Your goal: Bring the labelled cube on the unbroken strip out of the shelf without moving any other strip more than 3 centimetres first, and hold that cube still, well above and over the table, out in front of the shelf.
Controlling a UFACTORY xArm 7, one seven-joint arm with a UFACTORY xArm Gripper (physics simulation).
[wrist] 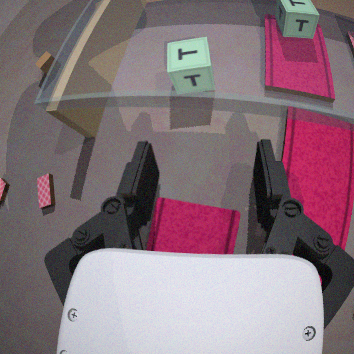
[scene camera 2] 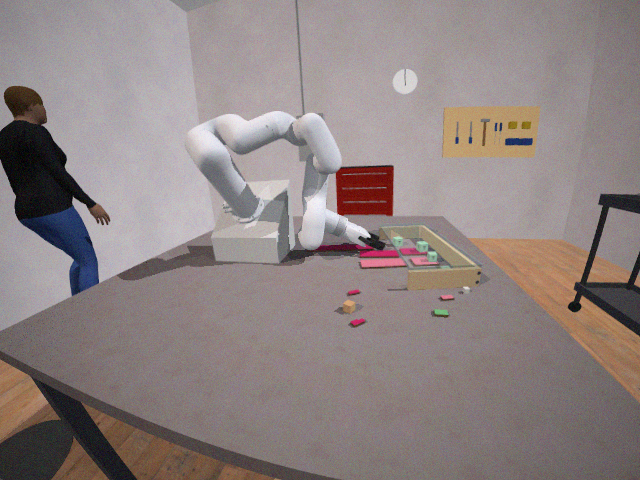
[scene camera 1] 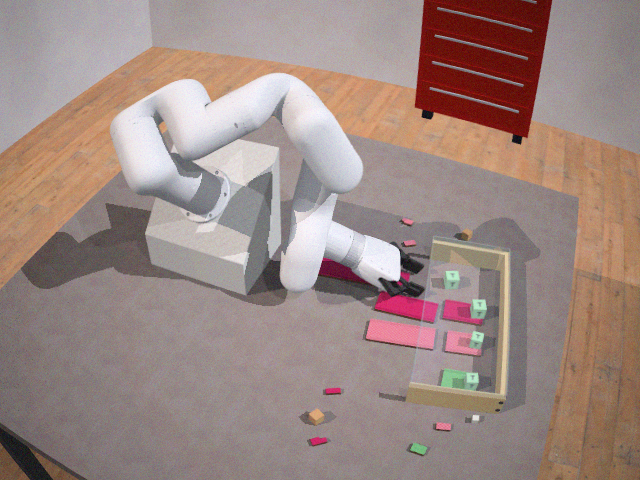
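My gripper is partly open and empty, low in front of the clear-topped shelf. Ahead of the fingers, a green T cube sits inside on the bare table. The long crimson strip lies outside, partly under my gripper. Another T cube stands on a crimson piece, with a gap to its outer piece. A pink strip is likewise split.
A T cube stands on the inner pink piece. Another cube stands on a green strip. The shelf's side wall is left of the fingers. Small blocks, such as an orange one, lie outside.
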